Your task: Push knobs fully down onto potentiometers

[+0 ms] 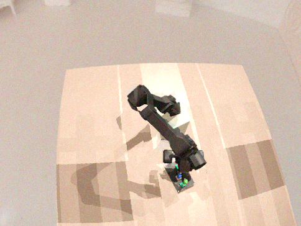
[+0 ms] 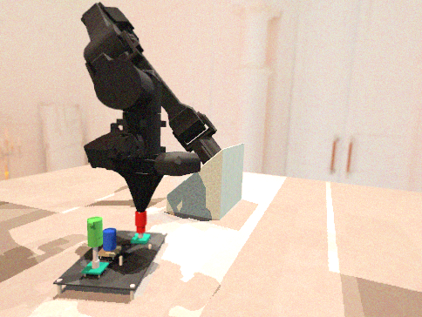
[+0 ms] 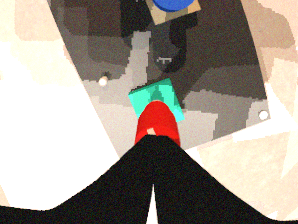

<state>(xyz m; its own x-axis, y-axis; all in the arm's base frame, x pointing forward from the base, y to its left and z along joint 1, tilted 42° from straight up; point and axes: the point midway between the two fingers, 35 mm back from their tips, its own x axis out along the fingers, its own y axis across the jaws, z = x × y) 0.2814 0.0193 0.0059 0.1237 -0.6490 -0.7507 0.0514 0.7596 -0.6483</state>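
Now: gripper tip 1 cm above the red knob.
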